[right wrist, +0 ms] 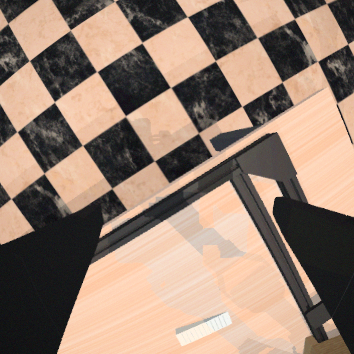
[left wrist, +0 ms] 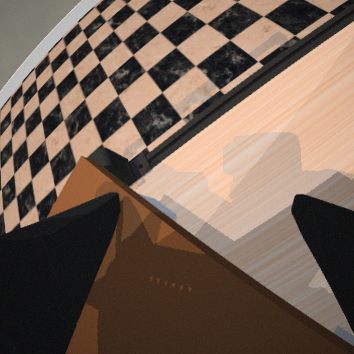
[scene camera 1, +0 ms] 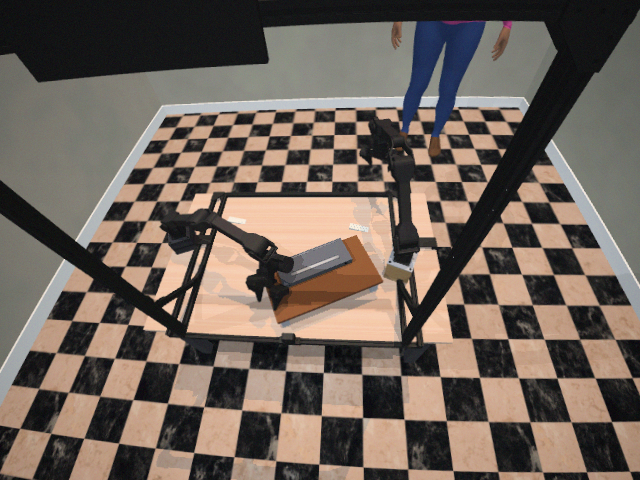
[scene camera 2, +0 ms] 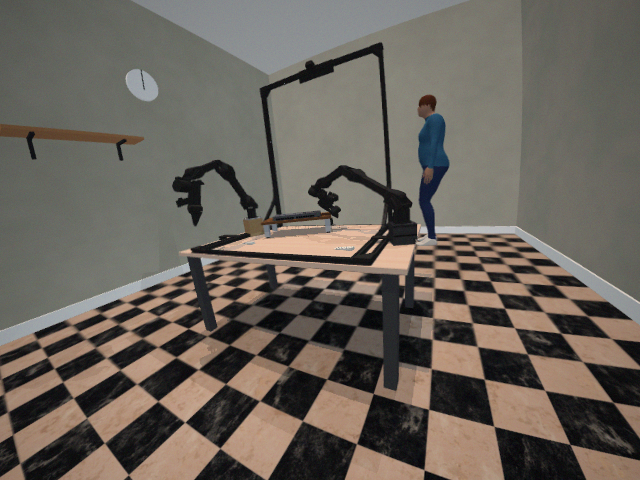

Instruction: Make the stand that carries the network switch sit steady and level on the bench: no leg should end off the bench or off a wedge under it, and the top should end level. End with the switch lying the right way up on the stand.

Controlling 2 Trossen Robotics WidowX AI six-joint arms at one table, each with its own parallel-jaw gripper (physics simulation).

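Frame: origin at the left arm's base, x ahead, y left, z up, level; centimetres.
Seen in the pictures: left gripper, fingertip midpoint: [left wrist: 207, 201] [scene camera 1: 266, 306]; right gripper, fingertip midpoint: [right wrist: 189, 209] [scene camera 1: 380, 168] [scene camera 2: 194, 225]; left arm's base, origin of the base link: [scene camera 1: 178, 233] [scene camera 2: 402, 222]; right arm's base, origin of the base link: [scene camera 1: 403, 257] [scene camera 2: 252, 217].
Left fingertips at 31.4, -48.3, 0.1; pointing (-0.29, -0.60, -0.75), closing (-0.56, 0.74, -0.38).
Note:
Offsets run from my left fingertips to a thing's top centre, as dx, dy, dz. Level surfaces: height alone.
The stand, a brown board {+22.8, +4.7, +1.3} [scene camera 1: 330, 290] [scene camera 2: 325, 216] [left wrist: 145, 320] on pale legs, stands turned askew on the bench {dz -8.7} [scene camera 1: 222, 320] [scene camera 2: 305, 243]. I cannot tell if its top is level; several leg feet are hidden. The grey switch {+21.9, +10.3, +4.1} [scene camera 1: 317, 262] [scene camera 2: 296, 215] lies flat along the stand's back edge in scene camera 1. Two white ribbed pieces, perhaps wedges, lie apart from the legs: one {-5.4, +53.0, -7.5} [scene camera 1: 236, 220] [scene camera 2: 343, 248] at back left, one {+48.9, +27.2, -7.5} [scene camera 1: 358, 227] [scene camera 2: 249, 242] [right wrist: 204, 328] behind the stand. My left gripper [scene camera 1: 267, 299] [scene camera 2: 333, 206] [left wrist: 207, 201] is open over the stand's left end. My right gripper [scene camera 1: 366, 156] [scene camera 2: 188, 211] [right wrist: 189, 209] is open, beyond the bench.
A tan block [scene camera 1: 398, 270] [scene camera 2: 253, 225] sits at the right arm's base, near the stand's right end in scene camera 1. Black frame rails [scene camera 1: 310, 194] [scene camera 2: 273, 256] run around the bench. A person [scene camera 1: 447, 67] [scene camera 2: 433, 149] stands on the floor away from the bench.

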